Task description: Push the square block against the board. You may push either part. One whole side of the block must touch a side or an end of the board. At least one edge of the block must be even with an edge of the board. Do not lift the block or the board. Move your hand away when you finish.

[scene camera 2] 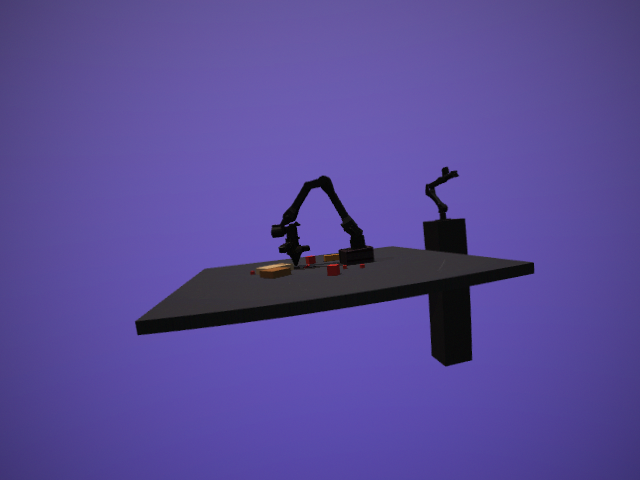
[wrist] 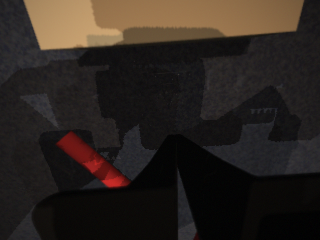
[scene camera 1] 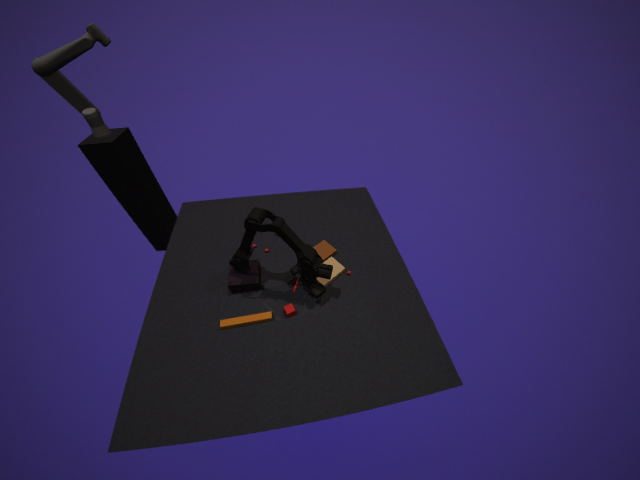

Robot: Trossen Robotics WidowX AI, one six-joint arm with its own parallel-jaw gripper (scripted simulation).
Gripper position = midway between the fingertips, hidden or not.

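Observation:
In the wrist camera there is my gripper (wrist: 174,140), and it is shut, with nothing held in it. That same camera also gives me a red stick (wrist: 71,143).

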